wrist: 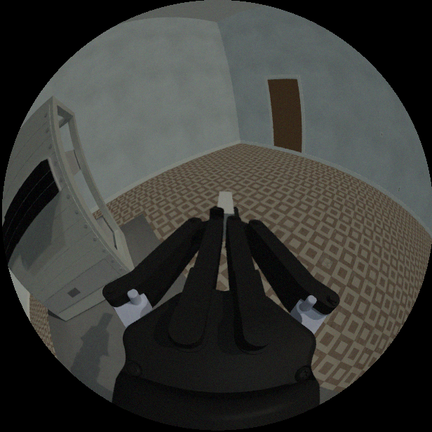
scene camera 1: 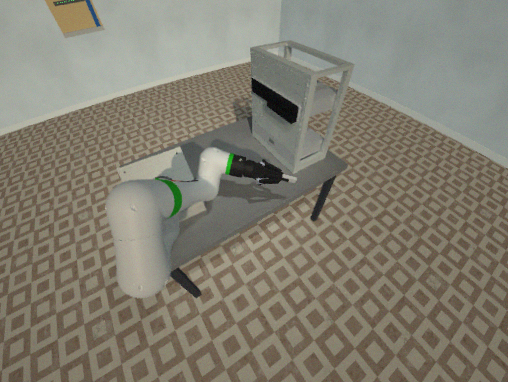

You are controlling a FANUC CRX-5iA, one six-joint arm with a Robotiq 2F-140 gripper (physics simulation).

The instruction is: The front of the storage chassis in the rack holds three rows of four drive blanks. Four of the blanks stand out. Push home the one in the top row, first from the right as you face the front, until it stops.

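Places are measured from the arm's base along level axes (x ahead, y left, z up), in metres.
Pixels of known places: gripper, fingertip midpoint: (scene camera 1: 295,180).
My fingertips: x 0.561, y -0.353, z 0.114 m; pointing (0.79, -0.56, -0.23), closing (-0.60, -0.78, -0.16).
Note:
Ahead of a thing's pixels: the offset from my fingertips to its top centre. "spot": to the spot under its first point. Level surfaces: height alone.
The storage chassis @[spot: dx +0.172, dy +0.464, dz +0.118 m] (scene camera 1: 274,102) (wrist: 31,205) shows as a black band across the front of the grey rack (scene camera 1: 304,120) (wrist: 95,262). Its dark blanks blend together; I cannot make out the top-row right blank or how far it stands out. In the wrist view the chassis is at the far left, partly cut off by the round image edge. My gripper (scene camera 1: 288,178) (wrist: 224,201) is shut with nothing between its fingers, and pale tips show at its end. It hangs over the table near the right front edge, lower than the chassis and apart from the rack.
The rack stands at the far end of the grey table @[dz -0.292 m] (scene camera 1: 237,217) (wrist: 67,342). A pale base plate (scene camera 1: 152,167) lies under the arm at the near end. The rack's open side frame @[spot: dx +0.482, dy +0.262, dz +0.105 m] (scene camera 1: 339,107) faces right. A brown door (wrist: 286,115) is in the far wall.

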